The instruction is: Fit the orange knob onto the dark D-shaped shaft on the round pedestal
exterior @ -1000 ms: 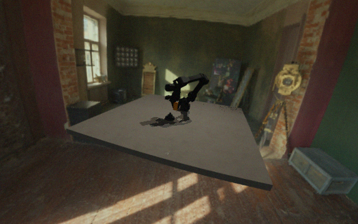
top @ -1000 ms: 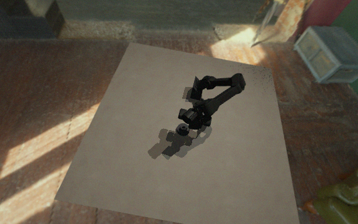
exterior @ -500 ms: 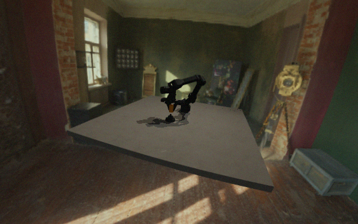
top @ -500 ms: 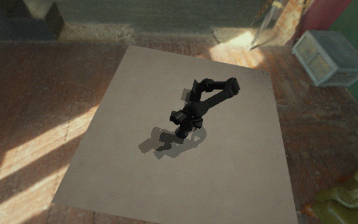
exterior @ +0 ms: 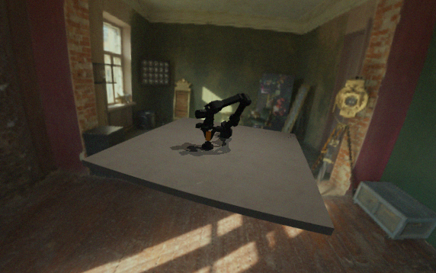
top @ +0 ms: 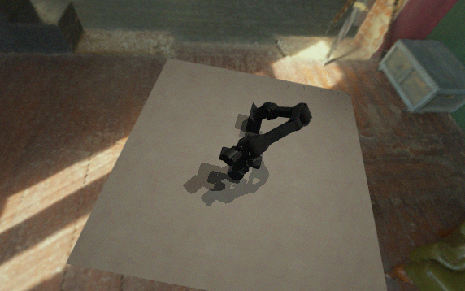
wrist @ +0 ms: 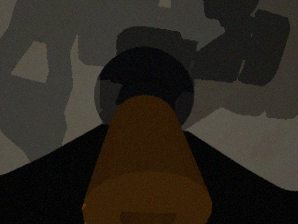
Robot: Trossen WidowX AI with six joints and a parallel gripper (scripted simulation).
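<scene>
The round dark pedestal lies 40 mm below my gripper tip. Round my gripper tip: orange knob (20 mm above).
</scene>
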